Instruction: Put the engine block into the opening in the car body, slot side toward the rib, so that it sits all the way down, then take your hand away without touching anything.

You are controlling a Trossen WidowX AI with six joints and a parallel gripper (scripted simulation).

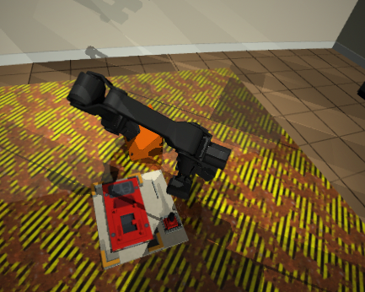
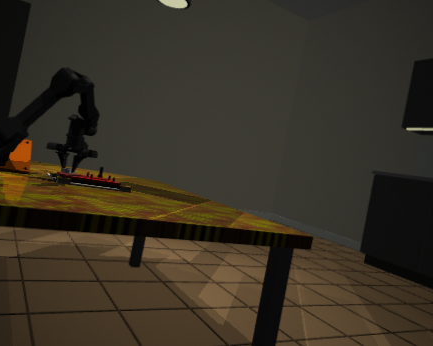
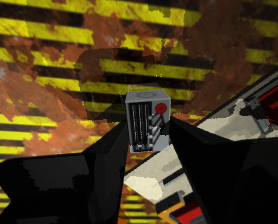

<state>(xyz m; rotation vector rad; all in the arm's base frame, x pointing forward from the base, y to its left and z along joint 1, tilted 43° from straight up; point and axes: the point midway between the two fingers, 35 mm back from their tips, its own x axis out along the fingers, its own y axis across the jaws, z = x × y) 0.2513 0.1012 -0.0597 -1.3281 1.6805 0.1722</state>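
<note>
The pale base plate is 6 cm ahead of my gripper tip, 17 cm to the right of it and 1 cm below it. Also, from my gripper tip: engine block: 1 cm below.
</note>
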